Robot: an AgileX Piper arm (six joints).
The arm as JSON. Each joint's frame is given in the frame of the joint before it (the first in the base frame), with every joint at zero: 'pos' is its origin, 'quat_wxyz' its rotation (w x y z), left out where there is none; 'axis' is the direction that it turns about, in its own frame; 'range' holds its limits. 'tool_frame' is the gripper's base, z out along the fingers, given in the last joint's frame.
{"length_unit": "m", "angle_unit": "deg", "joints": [
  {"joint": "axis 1", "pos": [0.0, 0.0, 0.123], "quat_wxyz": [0.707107, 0.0, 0.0, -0.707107], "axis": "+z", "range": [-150.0, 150.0]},
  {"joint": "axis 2", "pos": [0.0, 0.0, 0.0], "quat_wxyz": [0.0, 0.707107, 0.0, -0.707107], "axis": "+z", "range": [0.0, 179.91]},
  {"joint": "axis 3", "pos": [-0.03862, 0.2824, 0.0], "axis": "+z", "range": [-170.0, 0.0]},
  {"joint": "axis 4", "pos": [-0.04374, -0.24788, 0.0], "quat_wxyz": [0.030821, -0.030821, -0.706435, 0.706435], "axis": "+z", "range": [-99.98, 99.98]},
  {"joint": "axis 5", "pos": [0.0, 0.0, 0.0], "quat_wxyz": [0.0, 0.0, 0.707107, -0.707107], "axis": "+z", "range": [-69.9, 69.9]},
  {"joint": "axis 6", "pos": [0.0, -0.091, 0.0], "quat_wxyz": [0.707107, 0.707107, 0.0, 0.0], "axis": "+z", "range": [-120.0, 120.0]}
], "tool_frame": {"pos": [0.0, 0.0, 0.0]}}
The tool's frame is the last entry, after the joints.
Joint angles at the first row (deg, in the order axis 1, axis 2, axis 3, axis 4, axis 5, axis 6):
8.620, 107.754, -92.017, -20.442, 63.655, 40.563
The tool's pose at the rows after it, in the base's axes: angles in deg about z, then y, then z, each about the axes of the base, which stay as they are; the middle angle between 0 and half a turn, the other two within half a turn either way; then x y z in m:
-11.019, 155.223, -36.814, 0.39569, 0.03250, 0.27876
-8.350, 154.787, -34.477, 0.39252, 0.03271, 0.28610
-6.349, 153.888, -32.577, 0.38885, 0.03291, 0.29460
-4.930, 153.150, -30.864, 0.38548, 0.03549, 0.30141
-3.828, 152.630, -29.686, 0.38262, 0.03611, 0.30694
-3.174, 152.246, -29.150, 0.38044, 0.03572, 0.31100
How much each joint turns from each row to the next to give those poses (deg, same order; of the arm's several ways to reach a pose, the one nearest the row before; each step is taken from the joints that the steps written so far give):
0.000, -0.978, 0.000, 0.980, -0.001, 0.000
-0.001, -1.101, 0.001, 0.510, 0.001, 0.000
0.103, -1.247, -0.001, 0.038, 0.000, 0.001
0.455, -1.008, -0.001, 0.001, 0.039, 0.000
0.143, -0.838, 0.001, 0.097, 0.091, -0.105
0.000, -0.619, 0.000, 0.000, 0.137, -0.001

